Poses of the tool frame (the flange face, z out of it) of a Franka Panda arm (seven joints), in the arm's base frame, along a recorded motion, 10 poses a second.
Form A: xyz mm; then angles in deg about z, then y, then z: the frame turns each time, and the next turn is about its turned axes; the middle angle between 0 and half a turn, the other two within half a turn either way.
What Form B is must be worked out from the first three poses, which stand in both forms.
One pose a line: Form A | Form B
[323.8 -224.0 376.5 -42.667 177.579 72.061] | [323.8 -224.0 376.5 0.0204 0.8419 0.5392 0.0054]
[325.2 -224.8 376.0 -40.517 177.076 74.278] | [325.2 -224.8 376.0 0.0244 0.8422 0.5386 0.0074]
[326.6 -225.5 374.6 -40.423 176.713 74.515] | [326.6 -225.5 374.6 0.0274 0.8428 0.5375 0.0084]
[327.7 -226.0 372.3 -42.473 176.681 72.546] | [327.7 -226.0 372.3 0.0280 0.8431 0.5369 0.0075]
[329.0 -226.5 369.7 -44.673 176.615 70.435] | [329.0 -226.5 369.7 0.0288 0.8435 0.5363 0.0066]
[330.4 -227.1 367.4 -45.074 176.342 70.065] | [330.4 -227.1 367.4 0.0312 0.8436 0.5360 0.0069]
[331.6 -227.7 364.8 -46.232 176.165 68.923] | [331.6 -227.7 364.8 0.0328 0.8436 0.5359 0.0066]
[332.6 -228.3 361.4 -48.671 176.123 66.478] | [332.6 -228.3 361.4 0.0334 0.8436 0.5359 0.0052]
